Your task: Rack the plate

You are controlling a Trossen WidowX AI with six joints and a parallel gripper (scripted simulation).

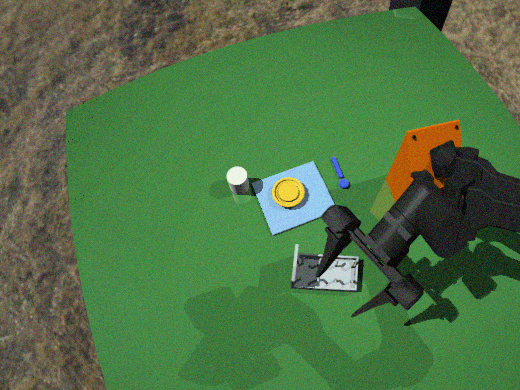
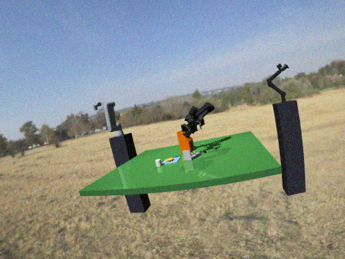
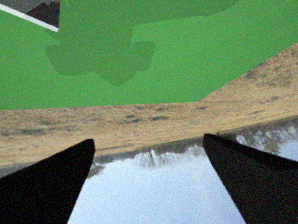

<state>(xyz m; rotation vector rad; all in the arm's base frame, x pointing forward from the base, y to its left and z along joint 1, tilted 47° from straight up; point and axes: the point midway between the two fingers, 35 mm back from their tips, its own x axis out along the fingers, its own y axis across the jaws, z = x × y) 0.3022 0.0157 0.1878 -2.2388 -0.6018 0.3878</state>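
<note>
Now: gripper tip 3 cm past the yellow plate, 27 cm to the left of it and 20 cm above it. From my gripper tip the other things lie so: white cup 6 cm ahead, 33 cm to the right, 19 cm below; then grey dish rack 4 cm behind, 7 cm to the right, 19 cm below; then blue spoon 16 cm behind, 27 cm to the right, 21 cm below.
</note>
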